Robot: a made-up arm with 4 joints. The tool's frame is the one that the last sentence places.
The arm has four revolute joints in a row. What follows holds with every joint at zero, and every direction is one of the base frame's. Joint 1 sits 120 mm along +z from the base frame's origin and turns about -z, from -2.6 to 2.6 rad. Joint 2 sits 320 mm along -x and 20 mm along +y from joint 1 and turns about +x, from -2.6 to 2.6 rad. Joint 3 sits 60 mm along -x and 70 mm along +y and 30 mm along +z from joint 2 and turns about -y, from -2.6 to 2.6 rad. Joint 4 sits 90 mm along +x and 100 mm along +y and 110 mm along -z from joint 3 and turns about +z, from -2.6 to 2.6 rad. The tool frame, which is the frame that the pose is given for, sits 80 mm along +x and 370 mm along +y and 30 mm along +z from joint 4; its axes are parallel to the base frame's.
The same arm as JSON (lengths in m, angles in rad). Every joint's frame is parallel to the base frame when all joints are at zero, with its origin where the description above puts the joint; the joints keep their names.
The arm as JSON. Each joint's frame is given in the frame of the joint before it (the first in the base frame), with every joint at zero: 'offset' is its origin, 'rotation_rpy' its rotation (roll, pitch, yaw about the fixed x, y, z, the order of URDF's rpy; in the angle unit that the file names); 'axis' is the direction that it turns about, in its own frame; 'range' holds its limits. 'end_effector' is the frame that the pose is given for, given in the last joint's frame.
{"length_unit": "m", "angle_unit": "rad", "chain": [
  {"id": "joint 1", "offset": [0.0, 0.0, 0.12], "rotation_rpy": [0.0, 0.0, 0.0], "axis": "-z", "range": [-2.6, 2.6]},
  {"id": "joint 2", "offset": [-0.32, 0.02, 0.0], "rotation_rpy": [0.0, 0.0, 0.0], "axis": "+x", "range": [-2.6, 2.6]},
  {"id": "joint 3", "offset": [-0.06, 0.07, 0.03], "rotation_rpy": [0.0, 0.0, 0.0], "axis": "-y", "range": [-2.6, 2.6]},
  {"id": "joint 4", "offset": [0.09, 0.1, -0.11], "rotation_rpy": [0.0, 0.0, 0.0], "axis": "+z", "range": [-2.6, 2.6]}
], "end_effector": {"offset": [0.08, 0.37, 0.03], "rotation_rpy": [0.0, 0.0, 0.0]}}

